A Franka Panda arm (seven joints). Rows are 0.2 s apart.
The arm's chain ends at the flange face. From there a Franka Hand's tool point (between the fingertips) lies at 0.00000 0.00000 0.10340 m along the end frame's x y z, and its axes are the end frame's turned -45 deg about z.
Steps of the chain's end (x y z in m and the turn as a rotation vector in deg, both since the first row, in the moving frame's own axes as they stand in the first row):
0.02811, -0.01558, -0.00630, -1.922, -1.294, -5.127
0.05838, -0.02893, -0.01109, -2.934, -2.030, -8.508
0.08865, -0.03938, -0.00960, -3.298, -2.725, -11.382
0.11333, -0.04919, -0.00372, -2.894, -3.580, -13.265
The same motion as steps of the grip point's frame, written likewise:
0.02683, 0.00984, -0.00638, -0.444, -2.274, -5.127
0.05552, 0.02244, -0.01129, -0.639, -3.510, -8.508
0.08297, 0.03633, -0.00989, -0.405, -4.259, -11.382
0.10664, 0.04544, -0.00405, 0.485, -4.578, -13.265

